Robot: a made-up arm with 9 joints.
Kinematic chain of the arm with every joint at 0, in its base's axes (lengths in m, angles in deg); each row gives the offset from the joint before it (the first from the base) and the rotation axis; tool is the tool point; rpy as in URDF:
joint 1: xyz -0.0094 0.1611 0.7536 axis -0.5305 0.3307 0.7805
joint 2: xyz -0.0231 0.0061 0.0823 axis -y
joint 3: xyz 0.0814 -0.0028 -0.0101 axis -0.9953 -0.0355 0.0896
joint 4: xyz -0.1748 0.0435 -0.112 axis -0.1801 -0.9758 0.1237
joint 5: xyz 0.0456 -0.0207 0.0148 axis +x
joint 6: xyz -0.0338 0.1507 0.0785 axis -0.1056 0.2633 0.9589
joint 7: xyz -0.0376 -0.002 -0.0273 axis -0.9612 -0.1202 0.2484
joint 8: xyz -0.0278 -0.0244 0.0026 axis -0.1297 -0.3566 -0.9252
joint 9: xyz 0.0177 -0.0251 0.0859 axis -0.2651 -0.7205 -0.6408
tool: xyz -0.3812 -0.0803 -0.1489 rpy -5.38 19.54 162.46
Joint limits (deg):
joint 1: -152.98..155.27
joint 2: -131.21..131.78
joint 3: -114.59..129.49
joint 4: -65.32..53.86
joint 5: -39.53..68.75
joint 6: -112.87..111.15
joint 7: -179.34..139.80
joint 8: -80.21..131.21
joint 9: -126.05..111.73
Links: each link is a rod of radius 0.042 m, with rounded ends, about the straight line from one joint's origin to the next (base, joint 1, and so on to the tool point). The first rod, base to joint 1, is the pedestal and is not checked.
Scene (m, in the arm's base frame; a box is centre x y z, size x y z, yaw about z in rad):
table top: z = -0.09
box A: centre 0.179 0.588 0.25 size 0.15 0.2 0.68 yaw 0
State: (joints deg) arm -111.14 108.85 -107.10 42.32 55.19 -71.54 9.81 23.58 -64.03
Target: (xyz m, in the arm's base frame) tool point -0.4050 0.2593 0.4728
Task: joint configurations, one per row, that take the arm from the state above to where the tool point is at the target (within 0.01 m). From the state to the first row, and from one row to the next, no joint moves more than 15 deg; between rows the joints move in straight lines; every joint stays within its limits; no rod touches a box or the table.
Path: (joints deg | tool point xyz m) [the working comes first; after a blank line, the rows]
Joints at the target: -97.93 107.13 -111.13 18.31 68.75 -107.30 0.40 64.51 -23.97
Straight joint move there: touches box A.

1: -99.47 116.49 -102.61 37.98 59.71 -78.77 -1.95 35.63 -65.26 | 0.3983 0.3934 0.3268
2: -87.80 124.14 -98.11 33.64 64.23 -85.99 -13.71 47.67 -66.48 | 0.1884 0.3033 0.1891
3: -76.12 131.78 -93.62 29.31 68.75 -93.22 -25.47 59.72 -67.71 | -0.0258 0.1315 0.1663
4: -83.39 123.56 -99.46 25.64 68.75 -97.92 -16.85 61.32 -53.13 | -0.2035 0.1765 0.2274
5: -90.66 115.35 -105.29 21.98 68.75 -102.61 -8.22 62.91 -38.55 | -0.3331 0.2205 0.3390
6: -97.93 107.13 -111.13 18.31 68.75 -107.30 0.40 64.51 -23.97 | -0.4050 0.2594 0.4728

